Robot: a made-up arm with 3 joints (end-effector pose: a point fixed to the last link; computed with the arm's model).
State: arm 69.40 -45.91 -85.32
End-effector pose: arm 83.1 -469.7 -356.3 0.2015 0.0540 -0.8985 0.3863
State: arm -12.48 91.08 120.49
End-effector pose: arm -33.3 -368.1 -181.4 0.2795 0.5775 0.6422 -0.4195
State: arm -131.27 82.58 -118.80
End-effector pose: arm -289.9 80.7 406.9 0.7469 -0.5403 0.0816 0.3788
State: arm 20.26 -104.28 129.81
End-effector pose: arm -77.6 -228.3 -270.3 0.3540 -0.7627 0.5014 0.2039
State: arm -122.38 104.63 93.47
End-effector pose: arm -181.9 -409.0 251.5 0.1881 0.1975 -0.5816 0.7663
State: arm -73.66 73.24 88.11
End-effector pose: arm -160.8 -339.1 30.5 0.1271 0.0750 0.7925 -0.5918
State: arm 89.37 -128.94 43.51
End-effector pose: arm 24.9 -346.9 -30.3 0.3969 -0.8271 -0.1679 0.3607
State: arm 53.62 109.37 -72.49
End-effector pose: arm 256.1 56.3 159.4 0.2619 -0.1338 -0.5153 -0.8049
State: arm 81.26 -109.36 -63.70
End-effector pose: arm 148.3 -672.5 53.9 0.1740 -0.1245 -0.5513 0.8064
